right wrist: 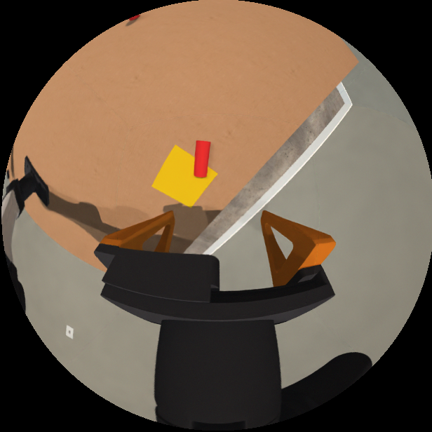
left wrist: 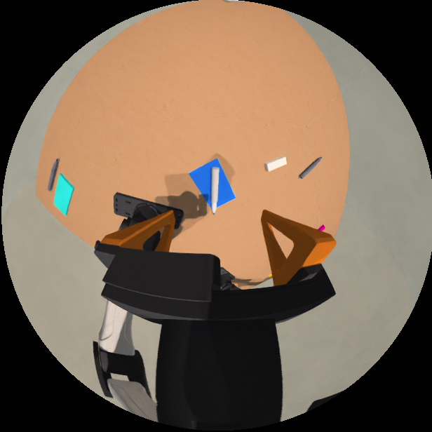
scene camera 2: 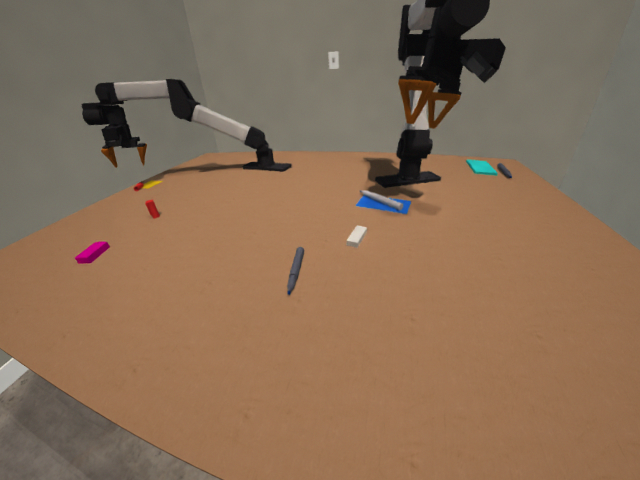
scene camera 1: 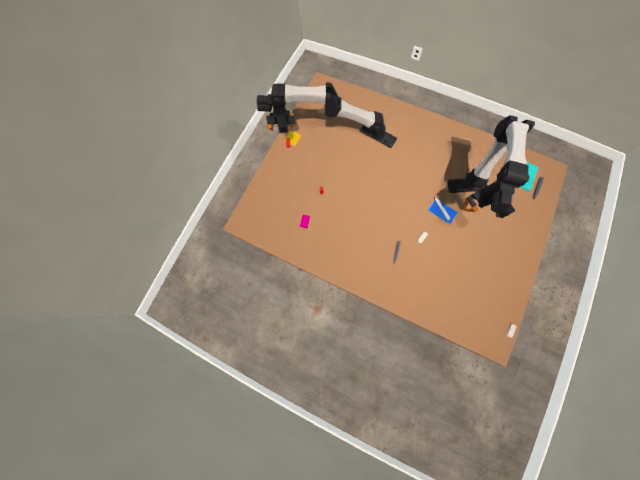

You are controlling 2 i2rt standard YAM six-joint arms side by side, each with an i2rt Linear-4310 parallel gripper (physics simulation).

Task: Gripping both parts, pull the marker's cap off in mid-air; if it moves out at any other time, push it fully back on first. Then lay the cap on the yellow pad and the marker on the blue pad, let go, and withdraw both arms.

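Frame: origin at the left arm's base, x up, y ahead, z left, level; metres.
Where they show: left gripper, fingertip midpoint: (scene camera 2: 421, 126) (scene camera 1: 471, 205); right gripper, fingertip midpoint: (scene camera 2: 130, 166); left arm's base, origin of the base link: (scene camera 2: 408, 180) (scene camera 1: 467, 185); right arm's base, origin of the base link: (scene camera 2: 266, 167) (scene camera 1: 378, 135).
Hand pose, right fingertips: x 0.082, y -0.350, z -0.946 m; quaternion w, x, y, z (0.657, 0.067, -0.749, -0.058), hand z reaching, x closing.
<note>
Each offset is from my right fingertips to the centre of the thing.
The red cap @[dz +0.020, dx -0.073, dy +0.041 m] (scene camera 1: 287, 143) (scene camera 2: 138, 186) (right wrist: 201, 159) lies on its side, partly on the yellow pad @[dz +0.044, dx -0.082, dy +0.004 m] (scene camera 1: 295, 137) (scene camera 2: 152, 183) (right wrist: 175, 180), with one end past the pad's edge. The white marker @[dz +0.792, dx -0.073, dy +0.466 m] (scene camera 1: 442, 208) (scene camera 2: 382, 199) (left wrist: 215, 187), uncapped, lies across the blue pad @[dz +0.799, dx -0.082, dy +0.481 m] (scene camera 1: 435, 210) (scene camera 2: 371, 204) (left wrist: 227, 191), its tip slightly past the edge. My right gripper (scene camera 2: 129, 165) (right wrist: 217, 215) is open and empty, raised above the table near the yellow pad. My left gripper (scene camera 2: 422, 124) (left wrist: 217, 214) is open and empty, high above the table near the blue pad.
Another red piece @[dz +0.195, dx -0.058, dy +0.345 m] (scene camera 1: 321, 190) (scene camera 2: 152, 208), a magenta block @[dz +0.105, dx -0.075, dy +0.500 m] (scene camera 1: 305, 221) (scene camera 2: 93, 252), a white block @[dz +0.678, dx -0.076, dy +0.613 m] (scene camera 1: 422, 237) (scene camera 2: 356, 236) (left wrist: 276, 164) and a dark grey marker @[dz +0.546, dx -0.075, dy +0.681 m] (scene camera 1: 397, 252) (scene camera 2: 295, 269) (left wrist: 310, 168) lie about. A teal pad @[dz +1.270, dx -0.078, dy +0.312 m] (scene camera 1: 530, 176) (scene camera 2: 481, 167) (left wrist: 63, 195) lies beside another grey marker @[dz +1.308, dx -0.073, dy +0.385 m] (scene camera 1: 538, 188) (scene camera 2: 504, 170) (left wrist: 53, 175).
</note>
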